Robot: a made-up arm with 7 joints.
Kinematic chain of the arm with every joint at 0, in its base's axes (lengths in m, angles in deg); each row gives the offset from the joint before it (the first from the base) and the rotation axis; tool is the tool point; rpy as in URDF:
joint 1: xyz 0 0 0.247 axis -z
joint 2: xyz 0 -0.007 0.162 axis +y
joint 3: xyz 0 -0.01 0.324 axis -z
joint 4: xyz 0 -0.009 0.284 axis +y
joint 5: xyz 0 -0.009 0.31 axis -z
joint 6: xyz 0 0 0.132 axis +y
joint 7: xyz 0 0 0.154 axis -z
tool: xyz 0 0 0 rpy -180 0 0
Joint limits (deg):
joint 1: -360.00..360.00
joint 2: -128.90..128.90
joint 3: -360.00..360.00
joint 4: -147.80..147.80
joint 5: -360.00..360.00
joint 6: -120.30..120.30
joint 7: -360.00..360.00
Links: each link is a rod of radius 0.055 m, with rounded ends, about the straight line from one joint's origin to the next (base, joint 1, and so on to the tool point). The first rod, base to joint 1, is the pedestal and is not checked.
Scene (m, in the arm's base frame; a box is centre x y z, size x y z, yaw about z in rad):
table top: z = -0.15
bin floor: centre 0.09 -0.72 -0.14 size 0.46 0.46 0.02 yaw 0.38
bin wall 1: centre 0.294 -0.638 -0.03 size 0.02 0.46 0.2 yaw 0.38
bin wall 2: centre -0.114 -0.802 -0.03 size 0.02 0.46 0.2 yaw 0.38
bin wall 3: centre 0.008 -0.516 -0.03 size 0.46 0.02 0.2 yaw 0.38
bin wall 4: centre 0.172 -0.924 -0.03 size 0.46 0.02 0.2 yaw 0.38
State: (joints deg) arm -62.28 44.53 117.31 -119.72 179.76 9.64 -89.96
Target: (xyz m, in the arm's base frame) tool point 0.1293 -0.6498 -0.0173
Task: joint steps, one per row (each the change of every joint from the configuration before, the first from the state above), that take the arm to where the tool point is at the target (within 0.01 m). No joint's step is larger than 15 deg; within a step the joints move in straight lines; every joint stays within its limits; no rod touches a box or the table.
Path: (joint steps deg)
1: 14.18 1.10 12.03 1.18 0.20 -0.26 0.00
2: 14.19 1.10 12.02 1.18 0.21 -0.26 0.00
3: 14.18 1.10 12.03 1.19 0.20 -0.27 0.00
4: 14.18 1.10 12.02 1.18 0.20 -0.26 0.00
5: 14.19 1.10 12.03 1.18 0.21 -0.26 0.00
6: 14.18 1.10 12.02 1.18 0.20 -0.26 0.00
7: 14.18 1.11 12.03 1.19 0.20 -0.27 0.00
8: 14.19 1.10 12.02 1.18 0.21 -0.26 0.00
9: 1.91 12.88 -3.34 6.08 -0.14 -2.06 0.00
10: 1.91 12.89 -3.34 6.09 -0.14 -2.05 0.00

